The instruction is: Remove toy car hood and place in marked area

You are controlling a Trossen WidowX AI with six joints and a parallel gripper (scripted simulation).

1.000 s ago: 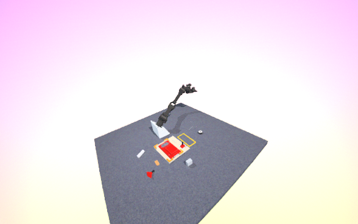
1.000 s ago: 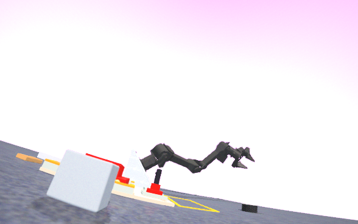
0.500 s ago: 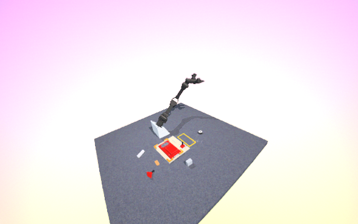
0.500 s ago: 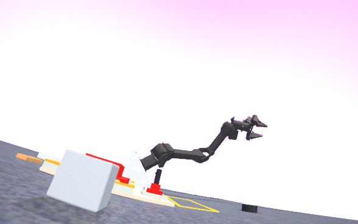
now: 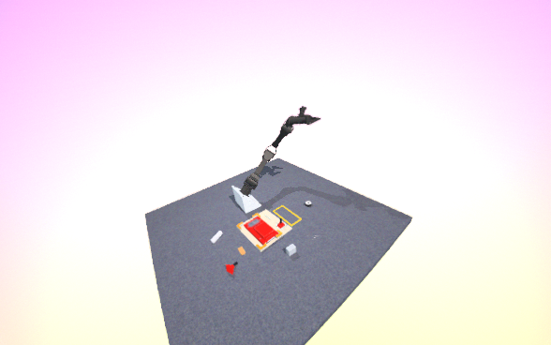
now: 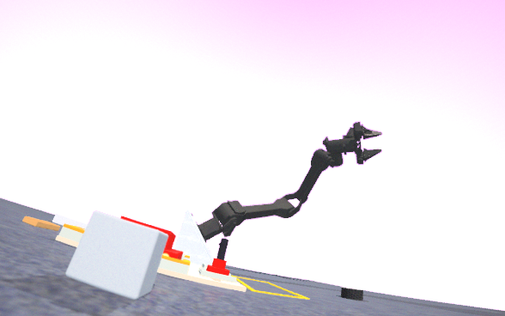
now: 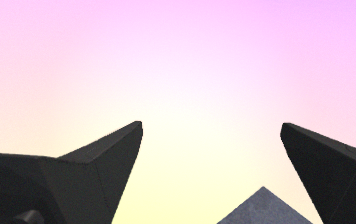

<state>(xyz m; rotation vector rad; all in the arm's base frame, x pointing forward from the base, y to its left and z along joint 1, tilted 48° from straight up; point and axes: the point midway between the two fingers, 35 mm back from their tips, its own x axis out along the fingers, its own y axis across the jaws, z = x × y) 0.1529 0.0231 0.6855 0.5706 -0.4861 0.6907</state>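
Now: the red hood 620 mm to the right of my gripper tip, 480 mm below it and 120 mm ahead of it. From my gripper tip the other things lie so: white wheel: 510 mm below, 250 mm to the right, 110 mm ahead.
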